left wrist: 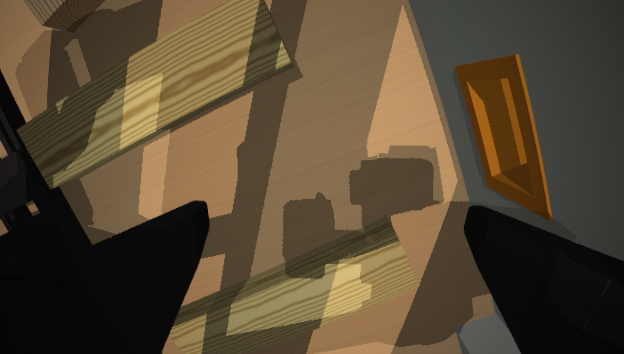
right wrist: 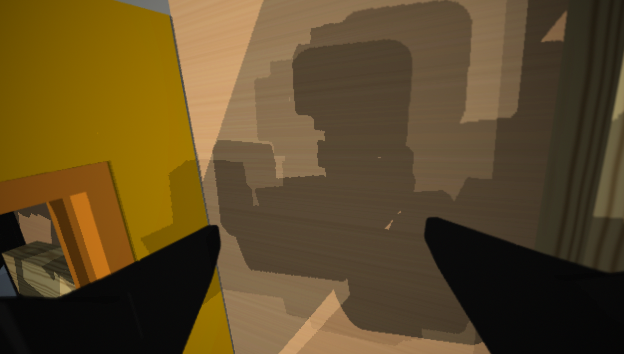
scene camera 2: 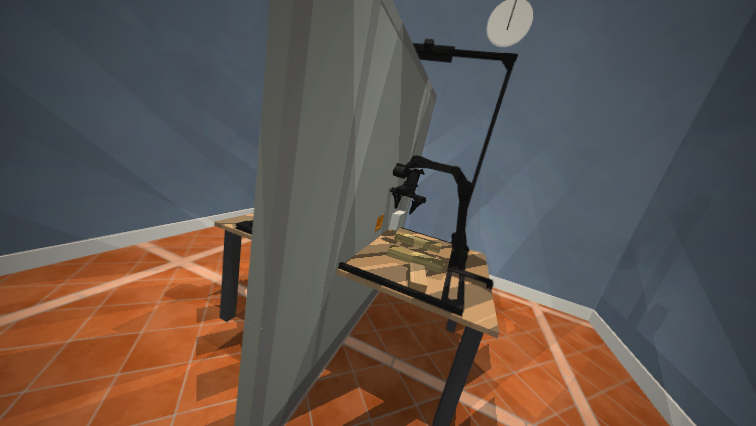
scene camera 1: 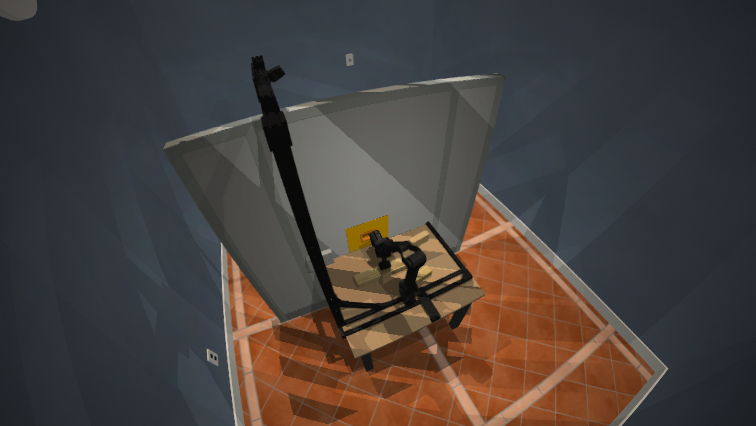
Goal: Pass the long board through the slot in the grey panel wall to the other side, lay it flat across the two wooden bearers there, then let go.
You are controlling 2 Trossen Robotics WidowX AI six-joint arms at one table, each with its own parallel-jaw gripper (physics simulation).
Labels:
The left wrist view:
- my left gripper
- orange-framed slot
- grey panel wall

